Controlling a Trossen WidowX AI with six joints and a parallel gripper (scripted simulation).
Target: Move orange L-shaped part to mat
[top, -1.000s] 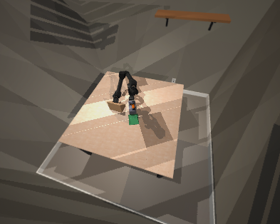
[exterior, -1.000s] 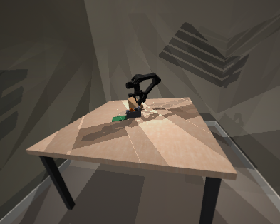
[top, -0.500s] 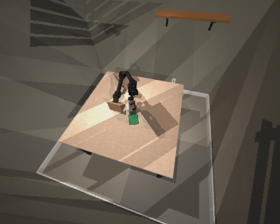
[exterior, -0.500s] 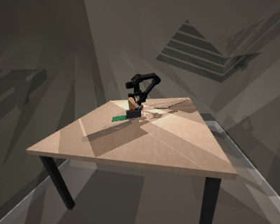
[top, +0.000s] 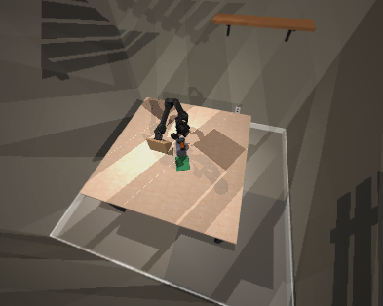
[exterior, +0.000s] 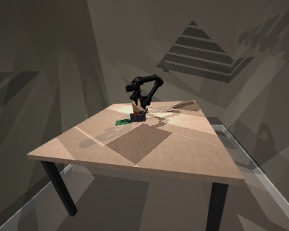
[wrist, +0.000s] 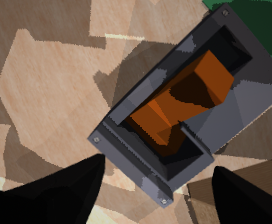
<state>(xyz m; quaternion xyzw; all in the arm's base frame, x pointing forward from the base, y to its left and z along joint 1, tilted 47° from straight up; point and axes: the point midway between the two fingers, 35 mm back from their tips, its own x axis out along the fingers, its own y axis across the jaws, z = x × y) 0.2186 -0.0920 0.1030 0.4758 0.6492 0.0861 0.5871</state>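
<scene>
The orange L-shaped part lies 1 cm behind my gripper tip, 1 cm to the right of it and 10 cm below it. Round my gripper tip: green mat (5 cm ahead, 18 cm to the right, 16 cm below).
</scene>
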